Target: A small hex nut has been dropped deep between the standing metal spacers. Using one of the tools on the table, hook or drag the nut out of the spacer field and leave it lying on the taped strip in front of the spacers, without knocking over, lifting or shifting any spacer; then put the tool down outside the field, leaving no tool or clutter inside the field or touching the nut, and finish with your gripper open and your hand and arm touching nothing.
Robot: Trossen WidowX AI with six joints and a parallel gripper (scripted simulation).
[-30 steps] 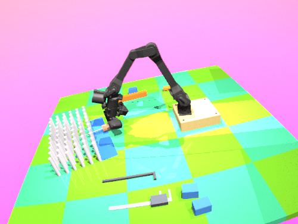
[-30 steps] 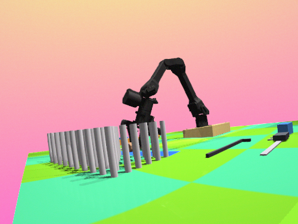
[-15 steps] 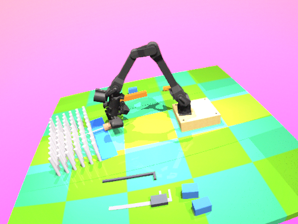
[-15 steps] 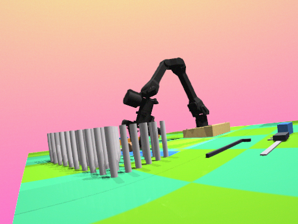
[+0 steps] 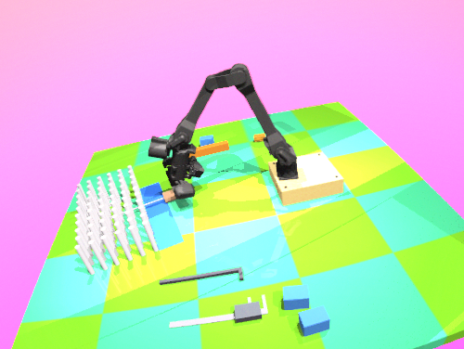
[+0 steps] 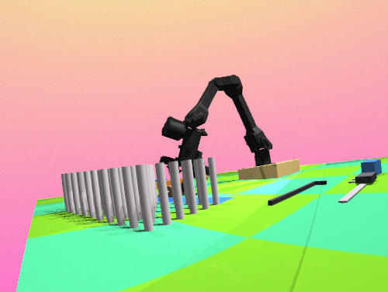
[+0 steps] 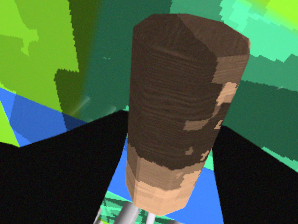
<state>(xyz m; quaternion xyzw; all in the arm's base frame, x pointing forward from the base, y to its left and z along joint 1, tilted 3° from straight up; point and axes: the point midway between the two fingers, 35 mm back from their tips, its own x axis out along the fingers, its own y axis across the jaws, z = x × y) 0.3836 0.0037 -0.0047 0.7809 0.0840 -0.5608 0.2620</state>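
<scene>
Right now my gripper tip is 70 mm to the right of the blue taped strip, 50 mm short of it and 20 mm above it. The rest, counted from my gripper tip: wooden-handled hook tool (90 mm ahead, 50 mm to the left); orange bar (300 mm to the right, 50 mm behind).
</scene>
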